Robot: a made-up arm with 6 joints. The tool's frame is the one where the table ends. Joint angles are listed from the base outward.
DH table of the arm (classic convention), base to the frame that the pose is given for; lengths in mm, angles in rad. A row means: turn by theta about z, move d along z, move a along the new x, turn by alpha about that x. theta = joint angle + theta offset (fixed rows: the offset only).
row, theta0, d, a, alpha
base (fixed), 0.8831, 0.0, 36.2, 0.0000
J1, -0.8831, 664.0, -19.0, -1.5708
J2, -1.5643, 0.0, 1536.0, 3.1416
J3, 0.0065, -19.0, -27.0, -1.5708
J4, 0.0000, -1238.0, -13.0, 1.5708
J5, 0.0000, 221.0, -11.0, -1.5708
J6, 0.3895, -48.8, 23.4, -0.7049
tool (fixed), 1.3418, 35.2, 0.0, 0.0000
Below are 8 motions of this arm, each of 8 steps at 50 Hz.
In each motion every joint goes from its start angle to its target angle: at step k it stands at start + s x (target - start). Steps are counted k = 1, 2, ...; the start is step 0. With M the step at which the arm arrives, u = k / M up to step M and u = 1 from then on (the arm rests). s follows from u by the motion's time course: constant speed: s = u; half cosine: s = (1 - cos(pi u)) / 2; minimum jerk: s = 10 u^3 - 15 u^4 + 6 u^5.
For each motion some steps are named. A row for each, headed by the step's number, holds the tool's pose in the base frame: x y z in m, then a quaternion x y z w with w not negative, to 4 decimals.
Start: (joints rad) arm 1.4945 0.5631 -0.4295 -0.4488 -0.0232 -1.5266
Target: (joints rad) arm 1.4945 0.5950 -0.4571 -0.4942 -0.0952 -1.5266
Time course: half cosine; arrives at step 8
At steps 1, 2, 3, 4, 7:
1: 0.3217 1.4035 0.8324 -0.0516 0.0568 0.5869 0.8061
2: 0.3209 1.3998 0.8250 -0.0549 0.0633 0.5857 0.8062
3: 0.3196 1.3942 0.8140 -0.0597 0.0730 0.5839 0.8063
4: 0.3181 1.3875 0.8012 -0.0654 0.0845 0.5817 0.8063
7: 0.3143 1.3708 0.7709 -0.0789 0.1121 0.5760 0.8059

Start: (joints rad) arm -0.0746 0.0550 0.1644 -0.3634 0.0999 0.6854
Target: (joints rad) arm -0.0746 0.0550 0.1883 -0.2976 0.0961 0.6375
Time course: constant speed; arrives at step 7
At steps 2, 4, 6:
2: 1.3507 -0.2208 2.2248 -0.8461 -0.2647 0.2288 0.4021
4: 1.3498 -0.2224 2.2370 -0.8478 -0.2657 0.2273 0.3988
6: 1.3489 -0.2240 2.2492 -0.8494 -0.2665 0.2258 0.3955

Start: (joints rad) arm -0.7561 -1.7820 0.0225 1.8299 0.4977 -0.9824
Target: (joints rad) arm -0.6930 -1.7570 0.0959 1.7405 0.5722 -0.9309
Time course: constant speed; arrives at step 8
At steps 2, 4, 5, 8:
2: -1.3967 1.4404 1.5271 0.9185 -0.0188 0.2172 0.3298
4: -1.4345 1.4255 1.5299 0.9148 -0.0053 0.2192 0.3392
5: -1.4532 1.4177 1.5313 0.9128 0.0013 0.2203 0.3440
8: -1.5090 1.3927 1.5352 0.9060 0.0211 0.2240 0.3586

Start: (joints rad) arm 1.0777 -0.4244 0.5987 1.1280 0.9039 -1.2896
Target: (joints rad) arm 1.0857 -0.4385 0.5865 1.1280 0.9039 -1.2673
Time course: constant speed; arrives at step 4
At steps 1, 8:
1: 0.0009 -0.1437 3.2157 0.1376 0.9894 -0.0307 0.0338
8: -0.0058 -0.1579 3.2094 0.1407 0.9891 -0.0246 0.0363

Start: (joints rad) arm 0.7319 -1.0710 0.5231 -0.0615 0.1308 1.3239
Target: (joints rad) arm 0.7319 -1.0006 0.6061 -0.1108 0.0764 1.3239
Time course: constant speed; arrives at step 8
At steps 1, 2, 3, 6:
1: -0.8247 -0.9734 2.6868 -0.8240 -0.3873 -0.4020 0.0967
2: -0.8204 -0.9690 2.6985 -0.8237 -0.3904 -0.3996 0.0970
3: -0.8161 -0.9646 2.7100 -0.8234 -0.3936 -0.3971 0.0973
6: -0.8026 -0.9508 2.7444 -0.8223 -0.4031 -0.3896 0.0979

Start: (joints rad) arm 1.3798 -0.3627 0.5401 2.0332 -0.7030 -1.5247
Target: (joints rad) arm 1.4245 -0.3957 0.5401 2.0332 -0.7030 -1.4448
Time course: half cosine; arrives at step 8
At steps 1, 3, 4, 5, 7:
1: -0.0716 0.1283 3.2143 -0.5487 -0.6957 -0.0128 0.4634
3: -0.0766 0.1054 3.2148 -0.5514 -0.6955 -0.0136 0.4606
4: -0.0797 0.0890 3.2150 -0.5532 -0.6953 -0.0141 0.4586
5: -0.0827 0.0727 3.2152 -0.5551 -0.6951 -0.0147 0.4566
7: -0.0863 0.0495 3.2152 -0.5577 -0.6947 -0.0155 0.4539

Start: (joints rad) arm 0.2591 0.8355 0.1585 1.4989 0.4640 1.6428
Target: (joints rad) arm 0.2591 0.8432 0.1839 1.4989 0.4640 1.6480
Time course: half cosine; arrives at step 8
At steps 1, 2, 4, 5, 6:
1: 2.1928 0.5653 1.0279 0.5032 0.1634 -0.2221 0.8190
2: 2.1949 0.5658 1.0290 0.5035 0.1626 -0.2214 0.8192
4: 2.2015 0.5676 1.0329 0.5044 0.1599 -0.2192 0.8197
5: 2.2051 0.5685 1.0350 0.5049 0.1585 -0.2180 0.8200
6: 2.2082 0.5693 1.0368 0.5053 0.1573 -0.2169 0.8203

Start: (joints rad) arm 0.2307 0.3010 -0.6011 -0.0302 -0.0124 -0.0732
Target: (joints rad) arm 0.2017 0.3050 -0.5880 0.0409 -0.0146 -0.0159
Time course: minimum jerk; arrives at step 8
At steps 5, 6, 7, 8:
5: 1.2442 0.1114 1.1223 -0.5127 -0.1016 0.6365 0.5672
6: 1.2487 0.1062 1.1245 -0.5170 -0.1017 0.6396 0.5597
7: 1.2509 0.1036 1.1255 -0.5192 -0.1017 0.6412 0.5559
8: 1.2513 0.1031 1.1257 -0.5196 -0.1017 0.6414 0.5552

